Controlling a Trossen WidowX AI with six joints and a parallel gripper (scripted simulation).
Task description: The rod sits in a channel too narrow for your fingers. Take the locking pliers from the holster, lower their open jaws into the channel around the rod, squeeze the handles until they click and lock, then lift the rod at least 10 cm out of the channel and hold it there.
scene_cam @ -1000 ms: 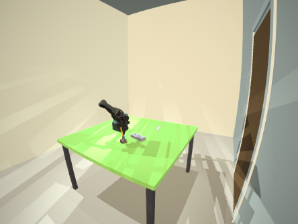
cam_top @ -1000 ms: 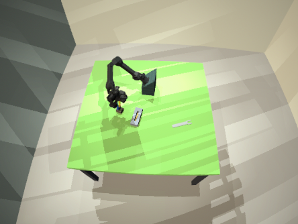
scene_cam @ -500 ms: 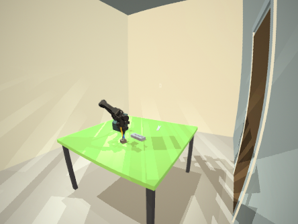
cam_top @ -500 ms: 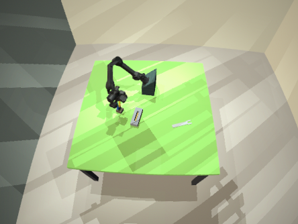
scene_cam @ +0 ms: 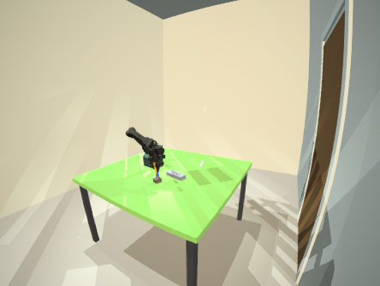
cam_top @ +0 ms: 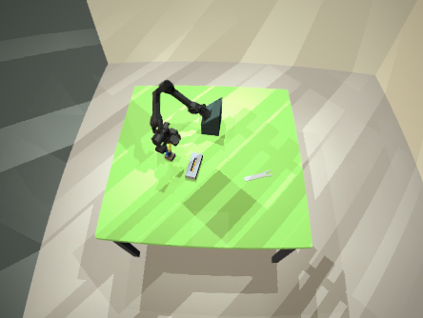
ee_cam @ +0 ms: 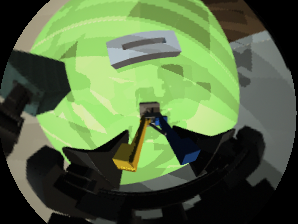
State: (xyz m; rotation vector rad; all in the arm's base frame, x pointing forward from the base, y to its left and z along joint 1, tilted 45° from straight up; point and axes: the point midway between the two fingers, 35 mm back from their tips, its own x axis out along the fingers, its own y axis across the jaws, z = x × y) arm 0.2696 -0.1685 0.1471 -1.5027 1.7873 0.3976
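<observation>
Right now my gripper tip is 6 cm short of the grey channel block, 17 cm to the right of it and 8 cm above it. Also, from my gripper tip: yellow handle: 2 cm behind, 1 cm to the left; then brown holster: 1 cm ahead, 9 cm below; then orange rod: 6 cm ahead, 17 cm to the left, 9 cm below.
</observation>
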